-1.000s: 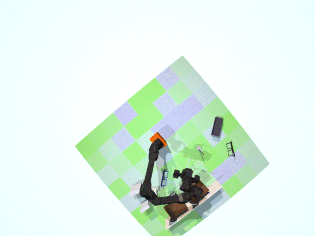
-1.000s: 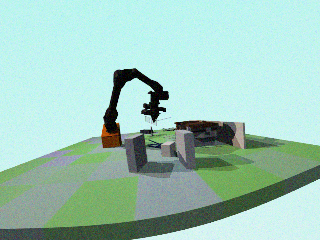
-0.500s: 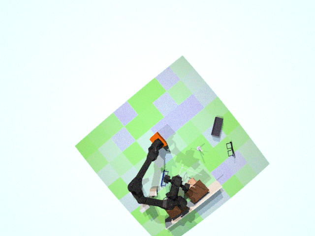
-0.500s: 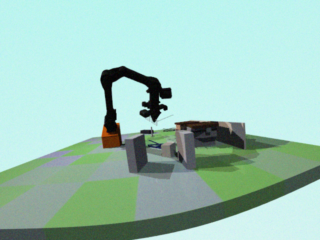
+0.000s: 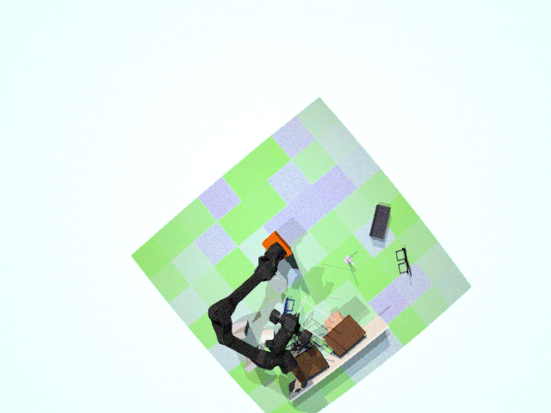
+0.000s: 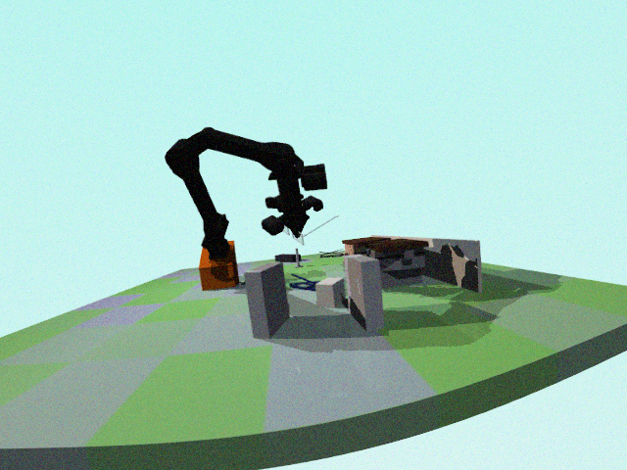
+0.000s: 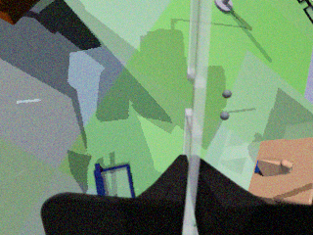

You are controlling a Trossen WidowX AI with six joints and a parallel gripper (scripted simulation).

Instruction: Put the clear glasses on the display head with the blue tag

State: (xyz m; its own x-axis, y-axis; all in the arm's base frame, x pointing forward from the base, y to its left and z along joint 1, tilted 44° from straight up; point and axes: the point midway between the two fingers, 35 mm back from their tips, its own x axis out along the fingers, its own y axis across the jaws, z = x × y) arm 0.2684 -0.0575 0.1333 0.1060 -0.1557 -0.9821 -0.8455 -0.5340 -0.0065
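My gripper tip is 22 cm short of the brown display head, 9 cm above it and 8 cm to the right of it. From my gripper tip the other things lie so: pale wall 34 cm ahead, 9 cm below, 4 cm to the right; dark box 57 cm to the left, 13 cm below, 3 cm behind; pin stand 33 cm to the left, 12 cm below, 1 cm ahead.
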